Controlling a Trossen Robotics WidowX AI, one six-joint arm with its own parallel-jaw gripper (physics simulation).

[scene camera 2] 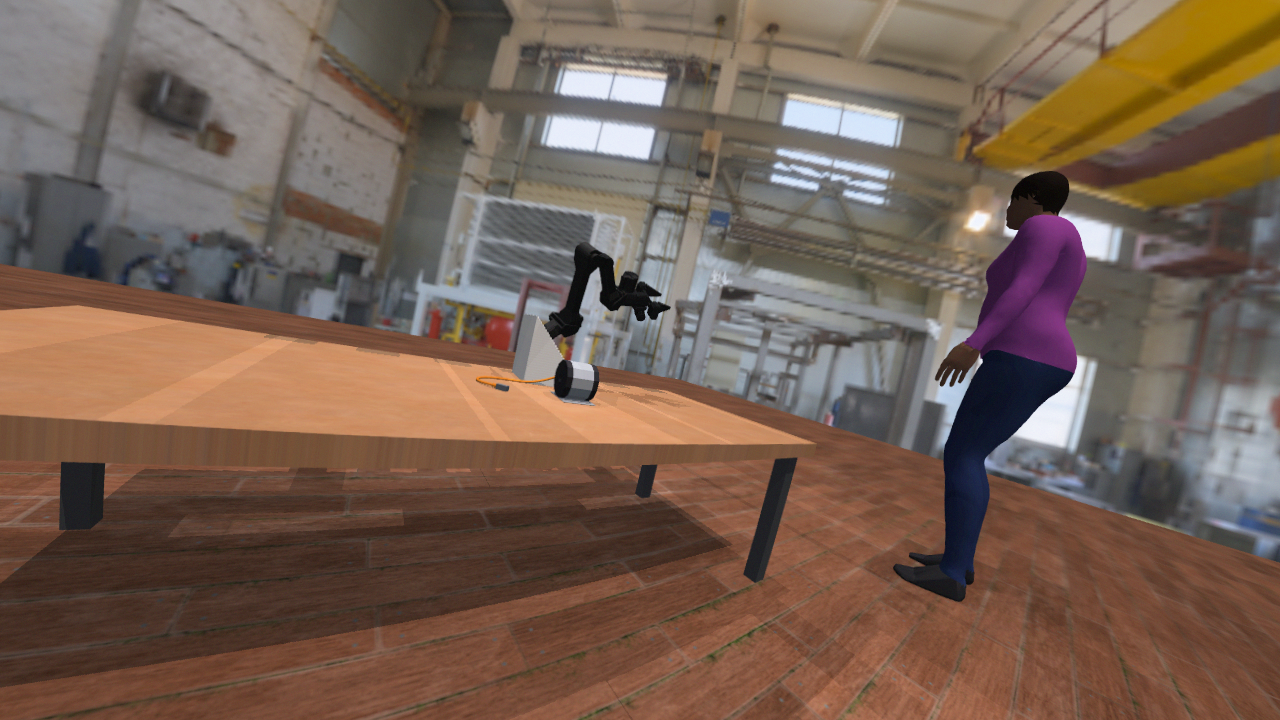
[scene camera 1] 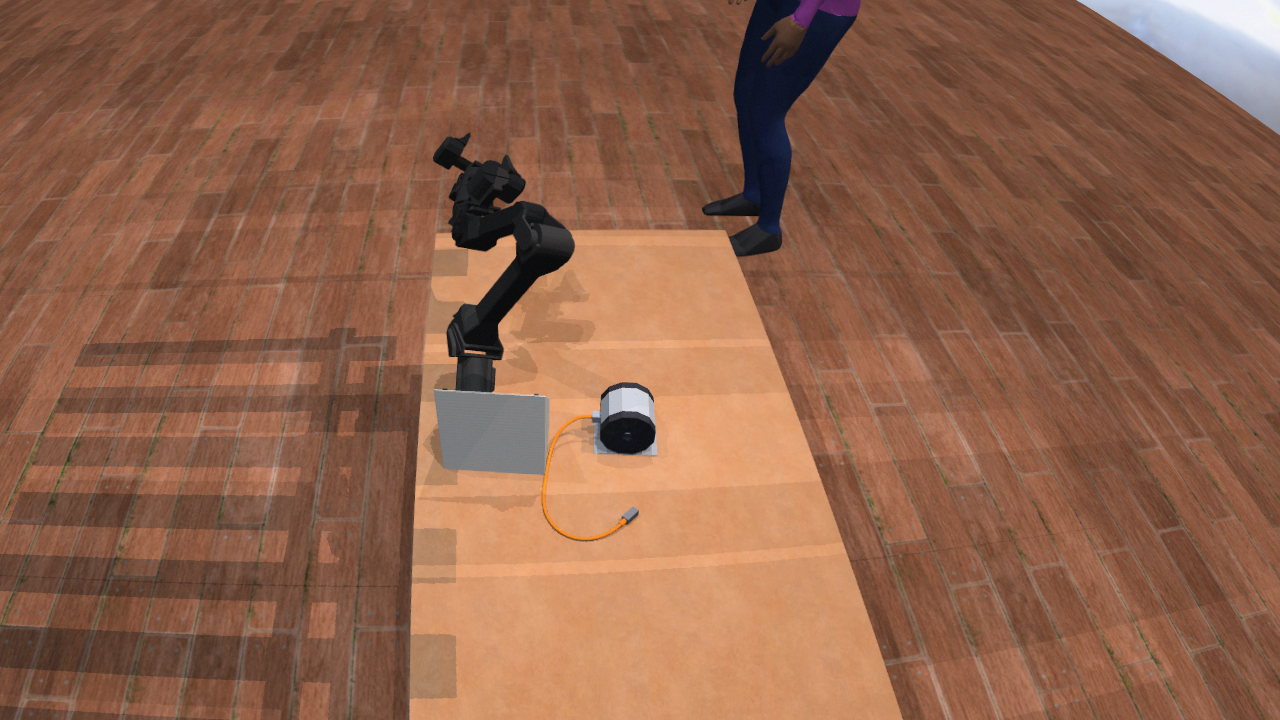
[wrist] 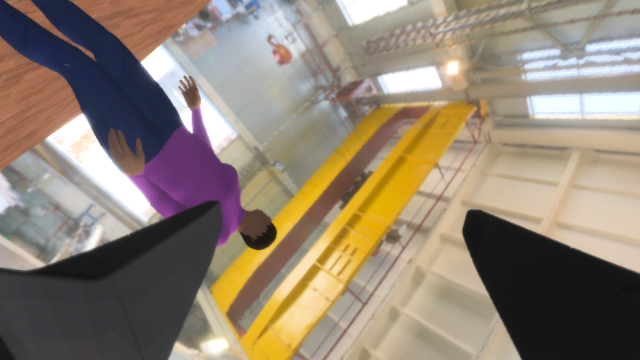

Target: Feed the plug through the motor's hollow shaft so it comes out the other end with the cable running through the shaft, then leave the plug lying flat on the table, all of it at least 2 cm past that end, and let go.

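Pixels of known places: gripper, between the fingertips: (scene camera 2: 665, 301) (scene camera 1: 487, 145) (wrist: 345, 217); arm's base, origin of its link: (scene camera 2: 541, 336) (scene camera 1: 473, 392).
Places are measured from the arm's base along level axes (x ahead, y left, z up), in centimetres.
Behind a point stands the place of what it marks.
Observation:
The motor (scene camera 1: 627, 401) @(z -3.9, x 27.8, y 1.4 cm) (scene camera 2: 582, 380) @(z -8.0, x 33.2, y 1.2 cm), a light grey drum with black ends, lies on its side on a thin plate on the table. The small hole of its hollow shaft (scene camera 1: 627, 434) @(z -9.9, x 28.0, y -1.3 cm) shows in the near black end in scene camera 1. An orange cable (scene camera 1: 544, 492) @(z -13.6, x 12.3, y -11.7 cm) (scene camera 2: 519, 381) @(z -13.9, x 12.9, y -8.6 cm) leaves the motor's left side and curves over the table, outside the shaft, to the grey plug (scene camera 1: 630, 515) @(z -12.8, x 27.1, y -17.9 cm) (scene camera 2: 502, 387) @(z -13.3, x 28.0, y -17.6 cm). The plug lies on the table in front of the motor, apart from it. My gripper (scene camera 1: 488, 150) @(z 23.9, x 1.1, y 47.3 cm) (scene camera 2: 661, 300) @(z 23.9, x 1.1, y 47.3 cm) (wrist: 345, 217) @(z 23.9, x 1.1, y 47.3 cm) is open and empty, high above the table's far end, away from the plug.
A grey upright panel (scene camera 1: 492, 434) @(z -3.8, x 3.4, y -6.5 cm) (scene camera 2: 535, 351) @(z -4.3, x 12.8, y -5.6 cm) stands at the arm's base, left of the motor and close to the cable. A person (scene camera 1: 765, 116) (scene camera 2: 1029, 295) (wrist: 195, 170) stands beyond the far end of the wooden table (scene camera 1: 671, 635) @(z -14.1, x 31.4, y -41.5 cm) (scene camera 2: 268, 394) @(z -14.1, x 50.7, y -58.2 cm).

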